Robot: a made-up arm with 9 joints.
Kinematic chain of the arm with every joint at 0, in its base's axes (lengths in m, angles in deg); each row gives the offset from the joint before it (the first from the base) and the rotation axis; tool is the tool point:
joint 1: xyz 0 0 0.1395 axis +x
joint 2: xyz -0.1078 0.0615 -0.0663 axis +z
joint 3: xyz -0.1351 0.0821 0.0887 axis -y
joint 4: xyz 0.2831 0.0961 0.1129 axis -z
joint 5: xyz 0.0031 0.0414 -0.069 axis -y
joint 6: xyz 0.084 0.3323 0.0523 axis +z
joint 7: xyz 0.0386 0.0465 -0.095 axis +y
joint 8: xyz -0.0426 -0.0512 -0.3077 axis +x
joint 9: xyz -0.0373 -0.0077 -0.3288 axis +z
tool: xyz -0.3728 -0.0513 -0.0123
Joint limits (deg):
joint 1: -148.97..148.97
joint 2: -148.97..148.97
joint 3: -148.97..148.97
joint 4: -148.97..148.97
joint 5: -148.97..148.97
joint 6: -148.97..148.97
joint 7: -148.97..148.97
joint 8: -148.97..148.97
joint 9: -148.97..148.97
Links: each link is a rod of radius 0.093 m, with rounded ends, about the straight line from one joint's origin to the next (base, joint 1, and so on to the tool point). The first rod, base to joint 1, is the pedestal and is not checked.
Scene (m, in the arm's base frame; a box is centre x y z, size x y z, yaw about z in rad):
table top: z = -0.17
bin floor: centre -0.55 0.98 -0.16 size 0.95 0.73 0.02 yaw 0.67
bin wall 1: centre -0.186 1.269 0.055 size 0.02 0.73 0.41 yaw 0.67
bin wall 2: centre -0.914 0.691 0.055 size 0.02 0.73 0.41 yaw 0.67
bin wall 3: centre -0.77 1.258 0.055 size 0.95 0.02 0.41 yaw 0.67
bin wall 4: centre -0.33 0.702 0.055 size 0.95 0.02 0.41 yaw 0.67
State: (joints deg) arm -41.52 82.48 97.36 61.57 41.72 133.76 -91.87 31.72 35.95
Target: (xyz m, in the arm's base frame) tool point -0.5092 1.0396 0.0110
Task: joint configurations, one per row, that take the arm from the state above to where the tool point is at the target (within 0.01 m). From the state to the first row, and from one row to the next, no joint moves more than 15 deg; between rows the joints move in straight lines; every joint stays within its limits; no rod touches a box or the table.
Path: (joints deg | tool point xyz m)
1: -45.54 81.73 91.50 60.42 41.20 141.36 -87.04 41.91 27.12 | -0.6660 1.1355 0.3589
2: -49.55 80.98 85.65 59.27 40.69 148.97 -82.21 52.10 18.29 | -0.5092 1.0397 0.0112

